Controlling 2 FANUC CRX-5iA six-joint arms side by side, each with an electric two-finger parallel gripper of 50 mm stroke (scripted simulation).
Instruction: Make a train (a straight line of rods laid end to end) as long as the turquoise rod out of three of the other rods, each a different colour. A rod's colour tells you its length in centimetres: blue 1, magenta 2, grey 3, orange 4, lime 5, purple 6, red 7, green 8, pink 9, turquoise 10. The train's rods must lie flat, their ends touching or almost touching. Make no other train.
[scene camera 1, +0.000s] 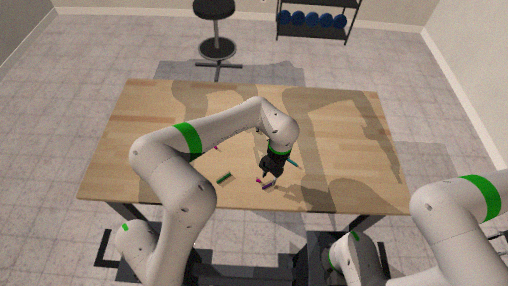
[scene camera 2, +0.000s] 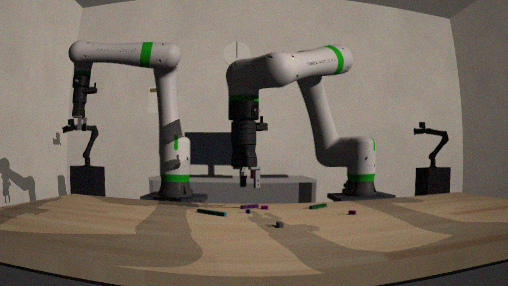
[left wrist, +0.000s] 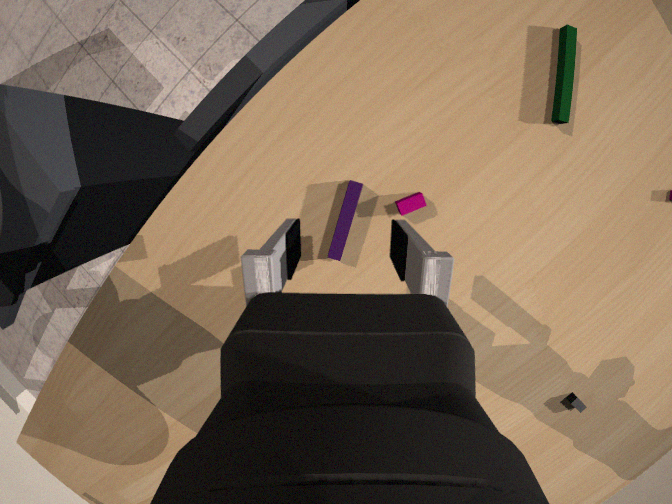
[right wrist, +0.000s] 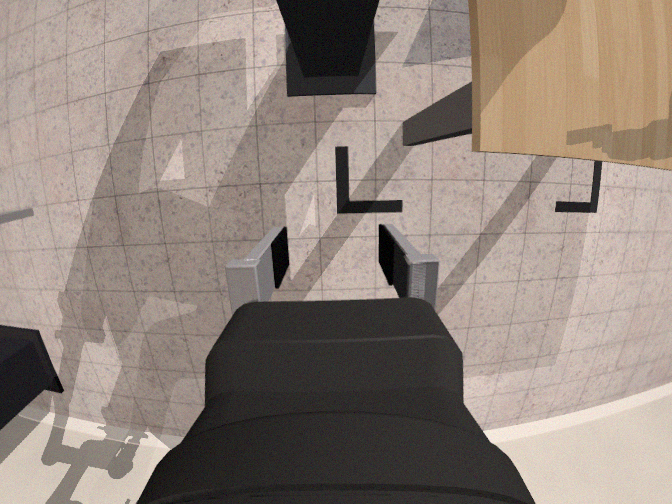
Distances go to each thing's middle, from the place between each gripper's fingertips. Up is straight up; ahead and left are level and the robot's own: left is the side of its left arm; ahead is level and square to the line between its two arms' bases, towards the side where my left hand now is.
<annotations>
The purple rod (left wrist: 353, 191) lies 8 cm below my left hand (scene camera 2: 249, 187).
I see my right gripper 780 mm to the right of the purple rod, 330 mm short of it and 280 mm above it.
</annotations>
